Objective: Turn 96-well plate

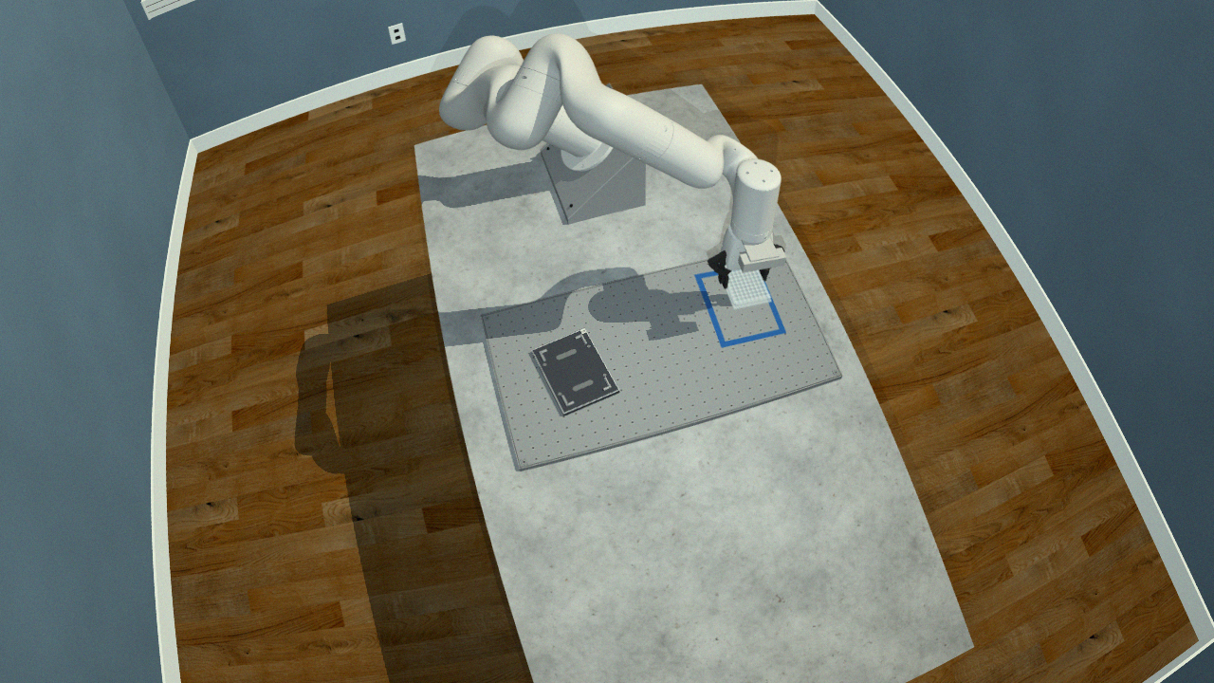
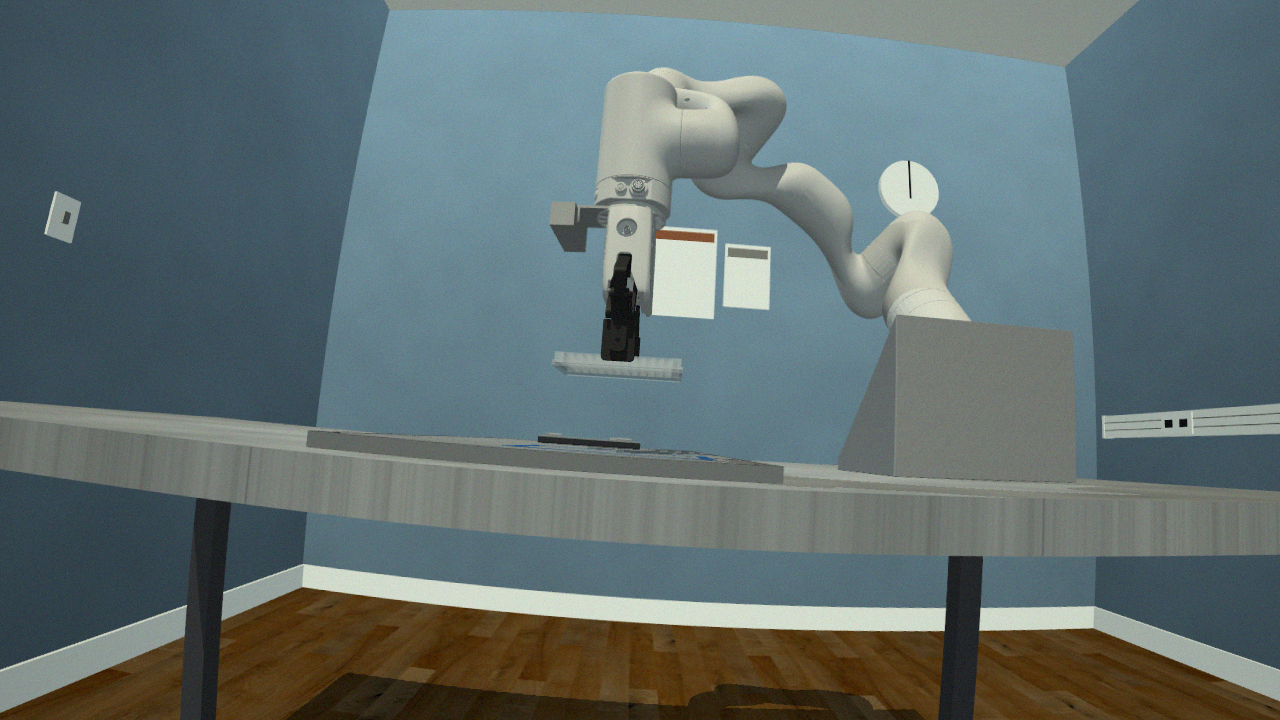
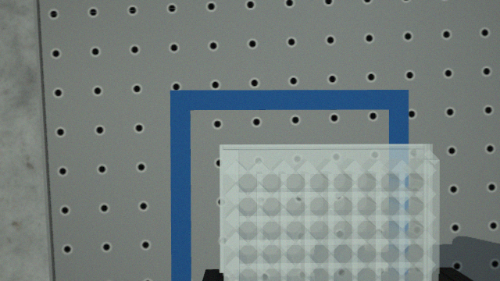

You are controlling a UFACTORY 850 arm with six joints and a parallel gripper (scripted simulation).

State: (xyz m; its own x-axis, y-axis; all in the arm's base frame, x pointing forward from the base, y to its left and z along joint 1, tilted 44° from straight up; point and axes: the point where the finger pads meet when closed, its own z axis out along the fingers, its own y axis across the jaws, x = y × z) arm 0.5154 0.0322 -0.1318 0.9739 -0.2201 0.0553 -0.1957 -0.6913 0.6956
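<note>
Now: hand 1 cm above the 96-well plate. From my hand the other things lie so: dark plate nest 39 cm to the right, 9 cm below.
</note>
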